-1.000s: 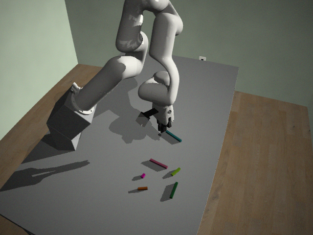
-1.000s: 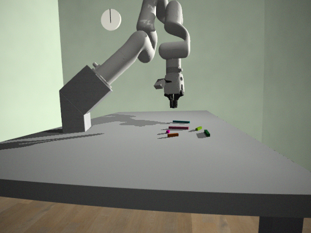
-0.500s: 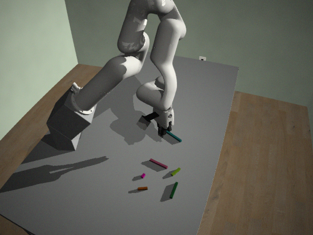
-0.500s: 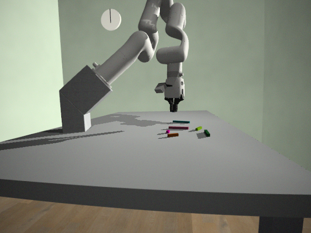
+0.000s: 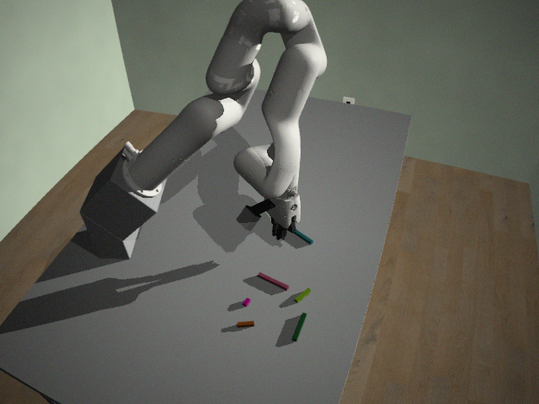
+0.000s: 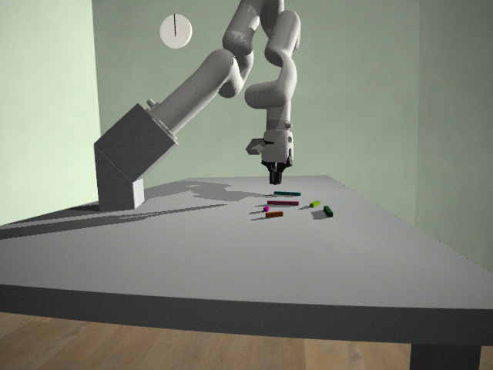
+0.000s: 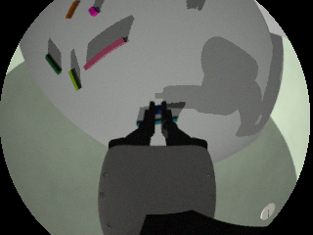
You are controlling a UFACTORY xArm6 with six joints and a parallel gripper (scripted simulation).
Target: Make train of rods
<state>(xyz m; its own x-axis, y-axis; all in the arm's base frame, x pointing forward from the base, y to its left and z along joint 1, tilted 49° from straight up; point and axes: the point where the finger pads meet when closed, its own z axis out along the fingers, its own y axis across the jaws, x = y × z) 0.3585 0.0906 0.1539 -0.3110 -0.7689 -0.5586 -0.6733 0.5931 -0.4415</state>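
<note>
The turquoise rod is 30 mm ahead of my hand, 60 mm to the left of it and 60 mm below it. From my hand the other things lie so: pink rod (40 mm ahead, 120 mm to the right, 60 mm below); blue rod (20 mm below); lime rod (130 mm ahead, 130 mm to the right, 60 mm below).
</note>
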